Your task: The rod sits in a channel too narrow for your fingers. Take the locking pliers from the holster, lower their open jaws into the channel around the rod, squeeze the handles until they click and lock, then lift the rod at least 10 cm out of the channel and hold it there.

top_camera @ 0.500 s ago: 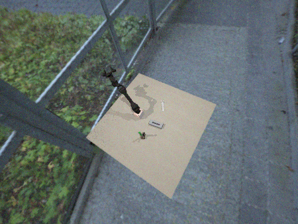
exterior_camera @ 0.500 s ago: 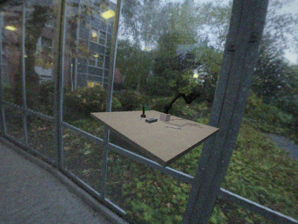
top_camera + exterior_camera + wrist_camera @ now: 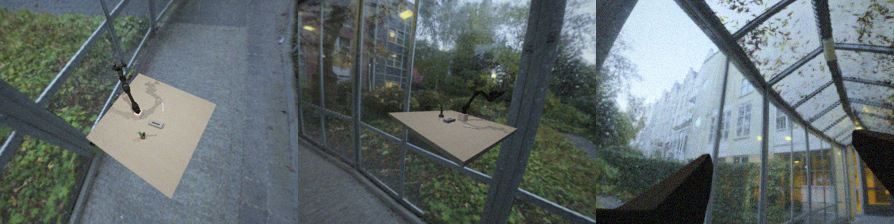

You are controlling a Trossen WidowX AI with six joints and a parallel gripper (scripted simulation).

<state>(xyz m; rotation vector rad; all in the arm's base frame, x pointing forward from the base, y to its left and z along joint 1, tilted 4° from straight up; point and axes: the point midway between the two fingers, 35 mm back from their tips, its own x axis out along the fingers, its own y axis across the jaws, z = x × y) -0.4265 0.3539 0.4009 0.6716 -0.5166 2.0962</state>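
The dark holster lies 70 cm ahead of my gripper tip, 60 cm to the right of it and 49 cm below it. Round my gripper tip: grey block 76 cm ahead, 37 cm to the right, 48 cm below; white bar 68 cm ahead, 5 cm to the right, 50 cm below; dark rod 76 cm ahead, 37 cm to the right, 49 cm below.
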